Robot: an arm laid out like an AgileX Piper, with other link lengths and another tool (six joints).
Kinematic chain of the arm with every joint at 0, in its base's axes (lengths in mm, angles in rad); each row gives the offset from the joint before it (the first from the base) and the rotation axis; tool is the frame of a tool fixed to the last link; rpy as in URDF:
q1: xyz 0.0 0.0 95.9 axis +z
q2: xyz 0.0 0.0 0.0 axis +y
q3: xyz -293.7 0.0 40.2 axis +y
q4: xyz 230.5 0.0 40.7 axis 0.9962 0 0.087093
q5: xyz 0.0 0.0 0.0 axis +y
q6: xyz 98.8 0.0 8.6 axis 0.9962 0 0.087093
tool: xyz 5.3 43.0 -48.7 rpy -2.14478 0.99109 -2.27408
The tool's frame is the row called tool.
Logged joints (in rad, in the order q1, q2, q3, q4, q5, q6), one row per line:
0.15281, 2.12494, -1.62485, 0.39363, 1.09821, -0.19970
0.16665, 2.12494, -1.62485, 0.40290, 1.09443, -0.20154
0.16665, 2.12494, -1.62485, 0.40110, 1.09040, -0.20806
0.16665, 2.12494, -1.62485, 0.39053, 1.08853, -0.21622
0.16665, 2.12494, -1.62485, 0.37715, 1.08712, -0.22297
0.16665, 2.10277, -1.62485, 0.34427, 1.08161, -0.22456
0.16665, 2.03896, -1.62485, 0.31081, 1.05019, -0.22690
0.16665, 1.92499, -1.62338, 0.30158, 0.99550, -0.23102
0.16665, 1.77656, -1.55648, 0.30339, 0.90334, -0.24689
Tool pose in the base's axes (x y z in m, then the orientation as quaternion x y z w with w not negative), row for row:
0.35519, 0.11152, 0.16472, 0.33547, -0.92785, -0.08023, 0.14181
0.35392, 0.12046, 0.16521, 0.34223, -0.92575, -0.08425, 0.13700
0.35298, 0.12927, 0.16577, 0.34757, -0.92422, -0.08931, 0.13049
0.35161, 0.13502, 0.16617, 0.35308, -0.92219, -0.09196, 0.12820
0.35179, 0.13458, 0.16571, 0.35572, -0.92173, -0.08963, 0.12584
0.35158, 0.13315, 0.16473, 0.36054, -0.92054, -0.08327, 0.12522
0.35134, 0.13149, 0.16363, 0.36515, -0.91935, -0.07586, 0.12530
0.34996, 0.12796, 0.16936, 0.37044, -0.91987, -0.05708, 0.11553
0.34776, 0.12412, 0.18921, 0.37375, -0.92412, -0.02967, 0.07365
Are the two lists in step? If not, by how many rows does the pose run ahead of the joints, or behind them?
The pose runs 2 rows behind the joints: the pose in row i belongs to the joints in row i - 2.
